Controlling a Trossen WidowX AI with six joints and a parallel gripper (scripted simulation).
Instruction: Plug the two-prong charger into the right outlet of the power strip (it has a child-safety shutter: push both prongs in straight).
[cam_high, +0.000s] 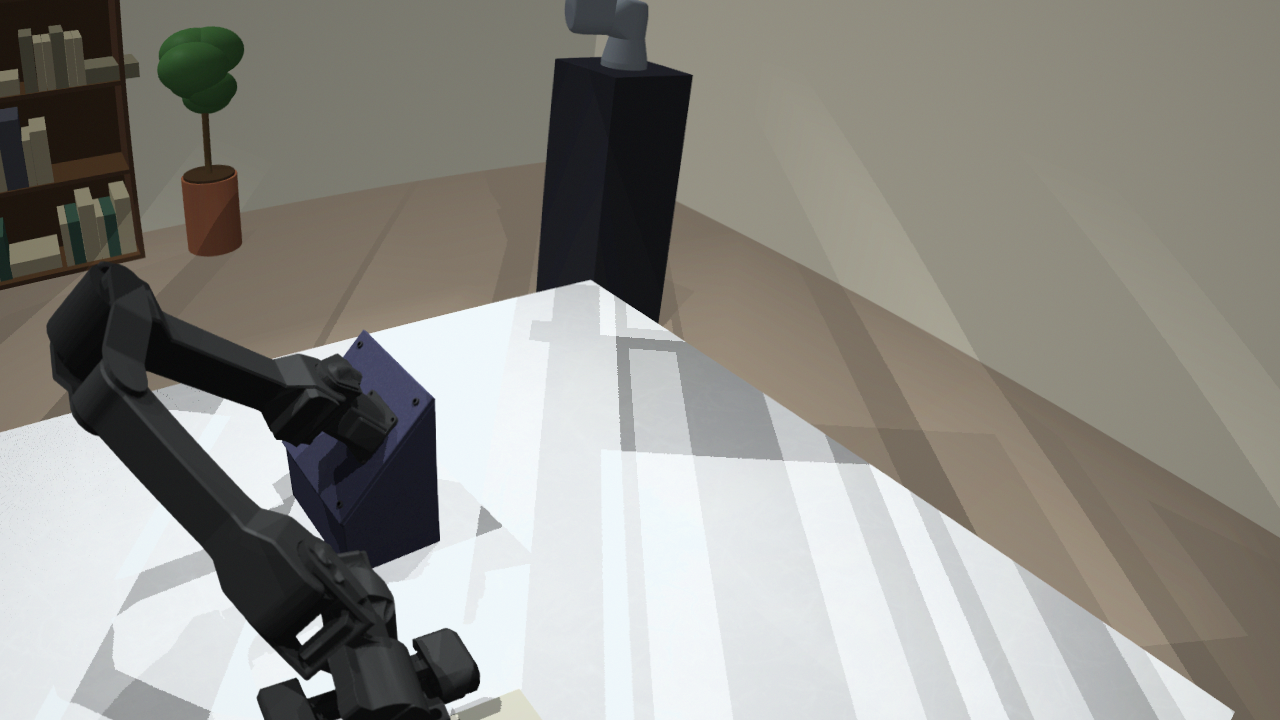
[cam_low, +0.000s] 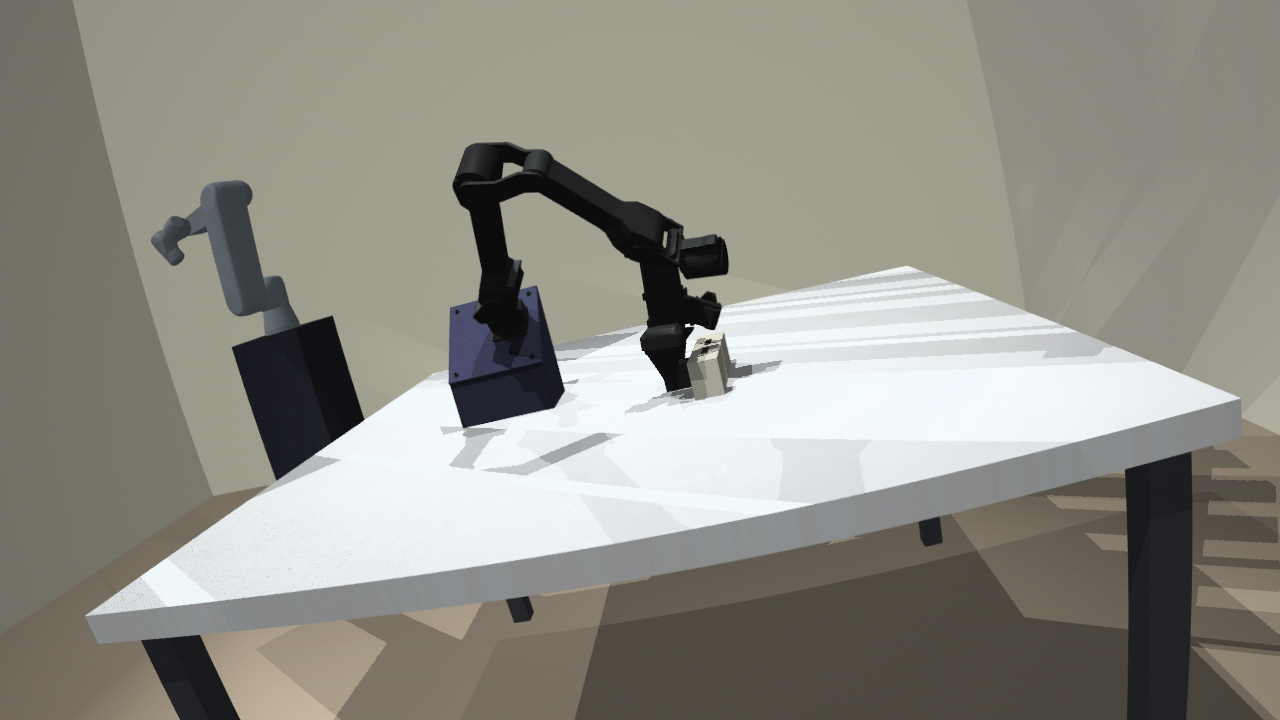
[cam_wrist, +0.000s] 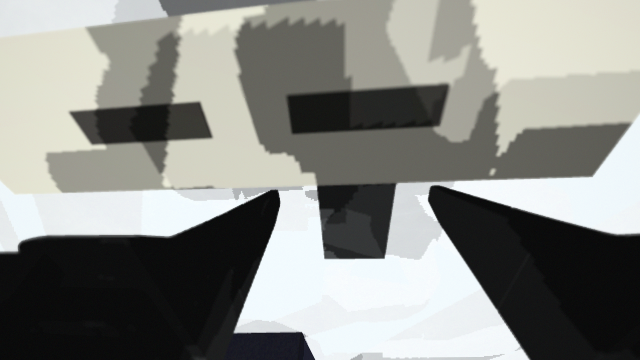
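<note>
Right now the black two-prong charger is 2 cm ahead of my gripper tip and 1 cm above it.
</note>
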